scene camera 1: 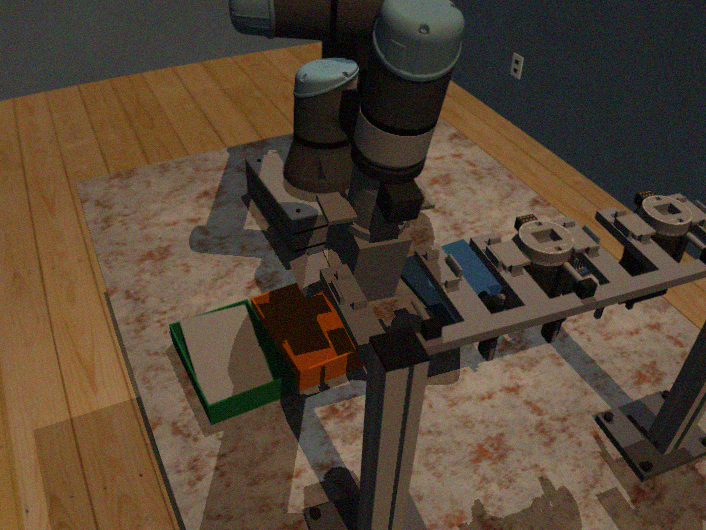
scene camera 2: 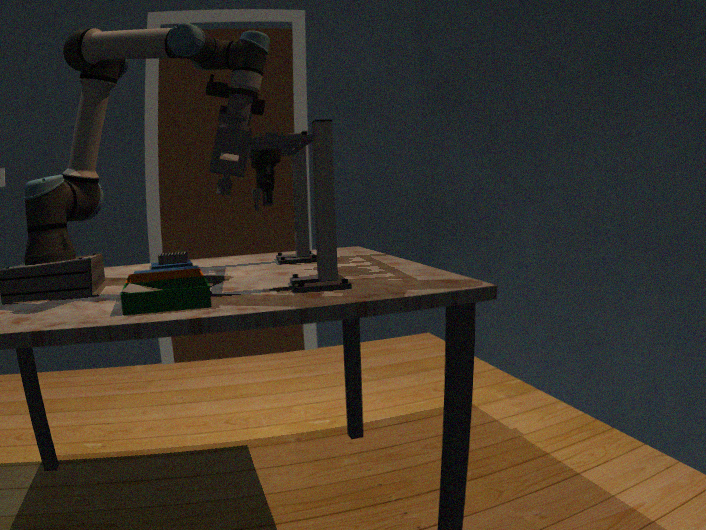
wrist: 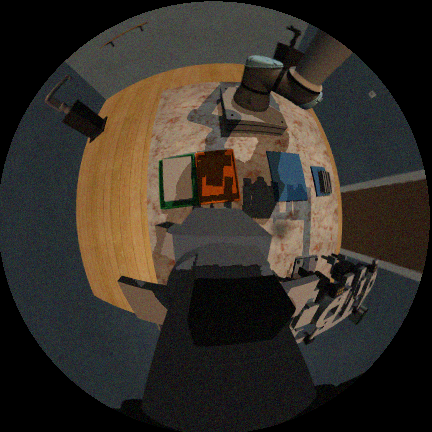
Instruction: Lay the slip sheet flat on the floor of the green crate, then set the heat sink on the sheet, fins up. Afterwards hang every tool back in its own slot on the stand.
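Frame: origin at the arm's base, x left, y up, z ahead, level; metres.
Where they show: hand, its tool point: (scene camera 2: 238, 115); arm's base, origin of its link: (scene camera 1: 321, 174) (scene camera 2: 50, 261) (wrist: 250, 100).
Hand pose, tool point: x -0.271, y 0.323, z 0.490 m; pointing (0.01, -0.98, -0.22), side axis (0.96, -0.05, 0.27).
Note:
Each offset is from my tool point to the top centre of the thing.
The pale slip sheet @[dx -0.101, dy -0.360, dz -0.222 m] (scene camera 1: 228, 353) (wrist: 177, 180) is inside the green crate (scene camera 1: 245, 402) (scene camera 2: 171, 302) (wrist: 176, 205). It looks tilted, with one corner near rim height in scene camera 2. The grey heat sink @[dx +0.536, dy -0.365, dz -0.084 m] (scene camera 2: 172, 257) (wrist: 325, 182) sits fins up on a small blue base, at the right in the wrist view; I do not make it out in scene camera 1. The arm carries the boxy one-cup vacuum tool @[dx -0.009, dy +0.008, dz -0.025 m] (scene camera 1: 382, 268) (scene camera 2: 224, 185), high above the table next to the stand. Its cup points down with nothing on it. The stand hides the cup in scene camera 1.
An orange crate (scene camera 1: 325, 366) (wrist: 237, 175) adjoins the green one. A larger blue plate @[dx +0.331, dy -0.395, dz -0.144 m] (scene camera 1: 470, 262) (wrist: 287, 175) lies further right. The tool stand (scene camera 1: 513, 325) (scene camera 2: 325, 199) is close beside my tool. Two finger grippers (scene camera 1: 545, 242) (scene camera 1: 666, 215) hang in it.

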